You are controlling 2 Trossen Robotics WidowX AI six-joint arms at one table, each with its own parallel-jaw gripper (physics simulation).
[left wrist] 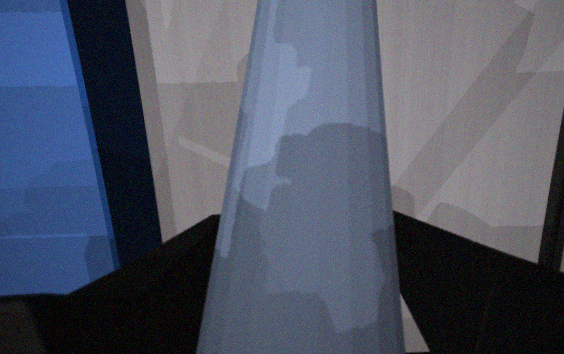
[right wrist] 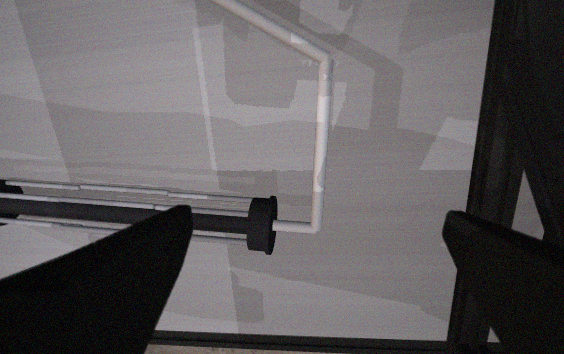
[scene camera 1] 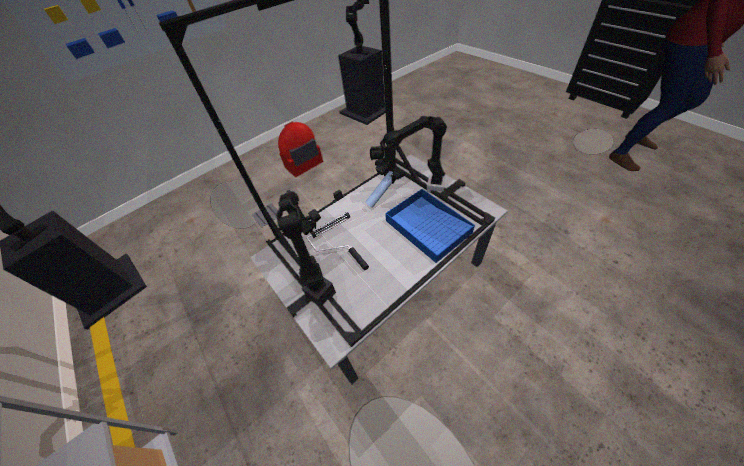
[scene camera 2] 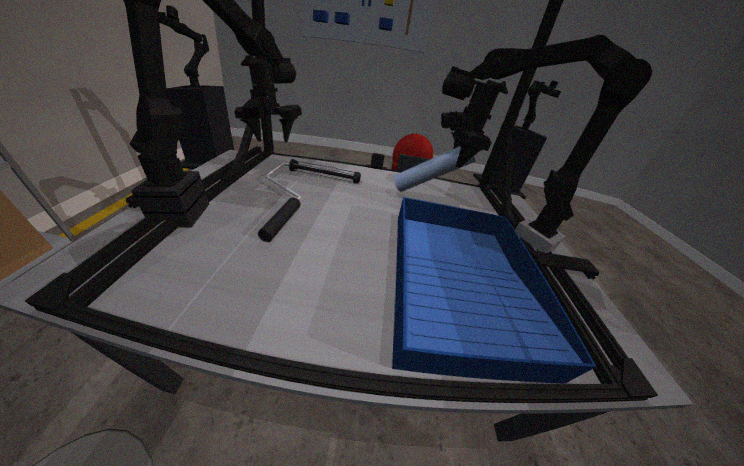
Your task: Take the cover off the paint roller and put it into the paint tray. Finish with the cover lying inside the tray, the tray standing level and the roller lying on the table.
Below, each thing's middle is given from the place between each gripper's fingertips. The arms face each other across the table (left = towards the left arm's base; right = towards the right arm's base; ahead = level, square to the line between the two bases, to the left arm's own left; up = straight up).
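Blue paint tray (scene camera 2: 470, 301): from my right hand, 40 cm ahead, 49 cm to the left, 8 cm below. Right hand: 8 cm short of the roller cover (scene camera 2: 444, 163), 47 cm to the right of it.
Blue paint tray: from my left hand, 11 cm below, 30 cm ahead, 4 cm to the right. Left gripper: 3 cm above the roller cover, 2 cm past it, 5 cm to the left of it.
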